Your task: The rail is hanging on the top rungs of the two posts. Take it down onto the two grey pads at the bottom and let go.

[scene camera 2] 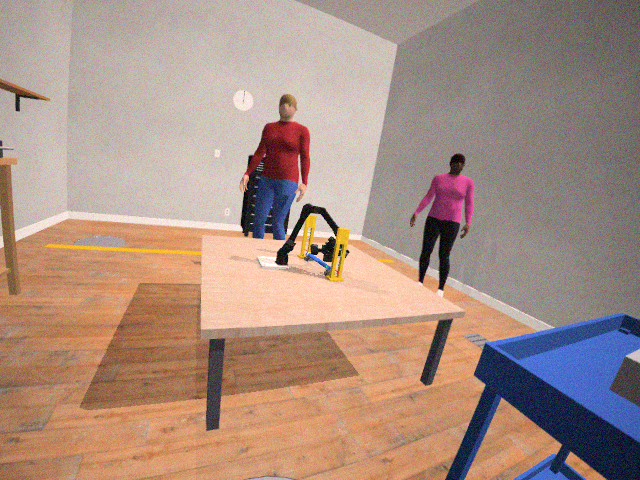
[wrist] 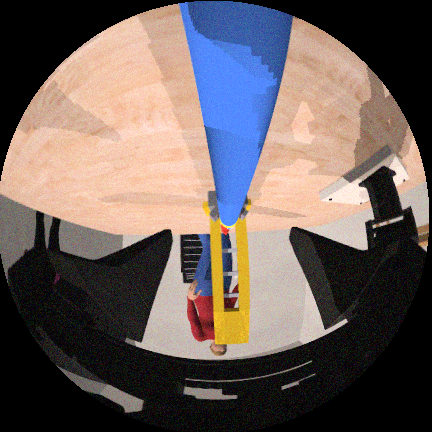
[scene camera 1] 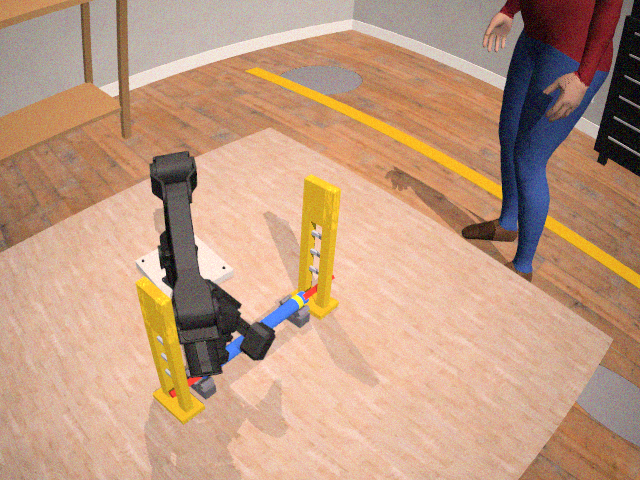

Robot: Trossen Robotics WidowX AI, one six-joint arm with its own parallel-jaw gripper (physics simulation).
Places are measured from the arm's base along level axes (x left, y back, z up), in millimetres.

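Pixels of known places: gripper, between the fingertips: (scene camera 2: 318, 254) (wrist: 233, 234) (scene camera 1: 256, 319); arm's base, origin of its link: (scene camera 2: 281, 263) (wrist: 377, 177).
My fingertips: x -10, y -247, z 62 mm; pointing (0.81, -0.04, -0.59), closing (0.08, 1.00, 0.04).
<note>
Ahead of a thing's pixels: the offset from my fingertips to its top centre. "spot": to the spot under its first point. Level surfaces: height alone.
The blue rail @(dz -24, dx -7, dy +2 mm) (scene camera 1: 281, 313) (scene camera 2: 317, 260) (wrist: 235, 75) with red ends lies low between two yellow posts, below their visible rungs. In scene camera 1 it rests on the right grey pad @(dz -36, dx +113, dy -1 mm) (scene camera 1: 299, 316) and the left grey pad @(dz -36, dx -163, dy +6 mm) (scene camera 1: 206, 387). Its red ends reach into the bottoms of the left post @(spot: dz +209, dx -236, dy -1 mm) (scene camera 1: 152, 302) and the right post @(spot: dz +189, dx +165, dy -9 mm) (scene camera 1: 320, 201). My gripper (scene camera 1: 231, 351) (wrist: 233, 234) is wide open and holds nothing. It is close to the rail's middle, tilted, with its fingers spread apart; exact contact cannot be told. The arm hides part of the rail.
The white base plate (scene camera 1: 214, 266) (scene camera 2: 268, 262) stands behind the rail on the wooden table @(dz -79 mm) (scene camera 1: 439, 361) (scene camera 2: 289, 304). The left post is very close to the arm. A person in red (scene camera 1: 568, 31) (scene camera 2: 281, 149) stands past the table; a blue cart (scene camera 2: 558, 403) is off to the side.
</note>
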